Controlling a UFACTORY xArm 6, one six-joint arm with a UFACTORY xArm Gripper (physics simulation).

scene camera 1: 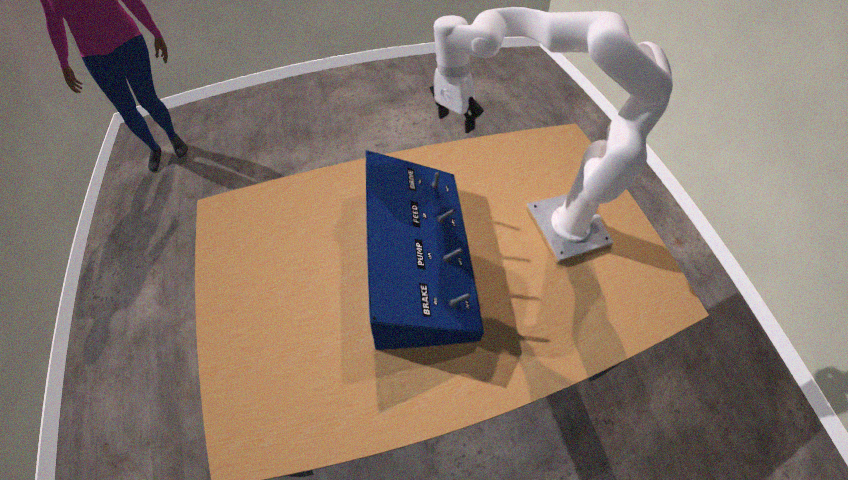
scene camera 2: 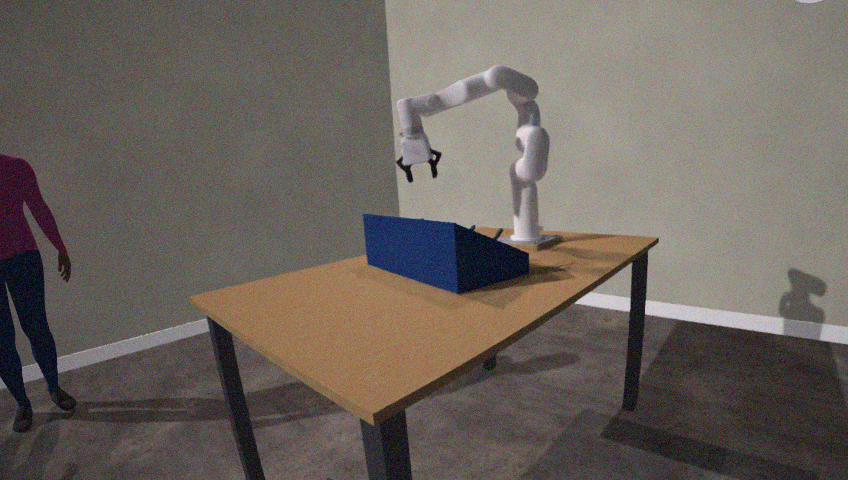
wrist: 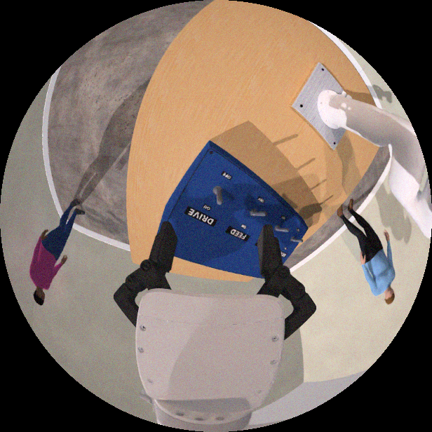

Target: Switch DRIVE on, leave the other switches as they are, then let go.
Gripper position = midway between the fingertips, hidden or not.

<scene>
I see my gripper [scene camera 1: 456, 123] and a blue switch panel [wrist: 223, 236].
My gripper also shows in scene camera 2 [scene camera 2: 422, 179].
</scene>
